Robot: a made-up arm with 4 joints.
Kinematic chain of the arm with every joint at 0, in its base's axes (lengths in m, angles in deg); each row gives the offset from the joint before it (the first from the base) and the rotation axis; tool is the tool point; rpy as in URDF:
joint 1: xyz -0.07 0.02 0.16 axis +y
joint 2: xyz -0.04 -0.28 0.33 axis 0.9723 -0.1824 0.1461
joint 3: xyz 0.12 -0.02 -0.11 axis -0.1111 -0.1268 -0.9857
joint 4: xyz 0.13 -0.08 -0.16 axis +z
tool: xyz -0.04 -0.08 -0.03 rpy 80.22 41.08 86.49
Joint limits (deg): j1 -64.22..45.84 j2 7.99..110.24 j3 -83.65..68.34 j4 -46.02..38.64
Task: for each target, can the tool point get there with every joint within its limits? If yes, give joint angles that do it. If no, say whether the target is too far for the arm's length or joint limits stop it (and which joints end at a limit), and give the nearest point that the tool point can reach.
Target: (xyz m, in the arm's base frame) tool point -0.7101 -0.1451 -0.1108
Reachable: no: joint limits stop it (at a limit: joint 1, joint 2, joint 3) | nearest point -0.3261 0.0498 0.3315 | short by 0.617 m
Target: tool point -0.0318 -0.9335 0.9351
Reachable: no: too far | nearest point 0.0097 -0.4244 0.3630 | short by 0.767 m
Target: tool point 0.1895 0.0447 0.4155
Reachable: yes | joints 1.97 68.04 -62.01 2.05
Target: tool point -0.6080 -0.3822 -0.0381
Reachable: no: joint limits stop it (at a limit: joint 1, joint 2, joint 3) | nearest point -0.1036 -0.4182 0.1608 | short by 0.543 m
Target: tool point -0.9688 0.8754 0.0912
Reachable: no: too far | nearest point -0.4764 0.0591 0.5516 | short by 1.059 m
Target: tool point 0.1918 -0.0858 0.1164
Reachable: yes | joints 29.18 44.28 -40.30 -10.34
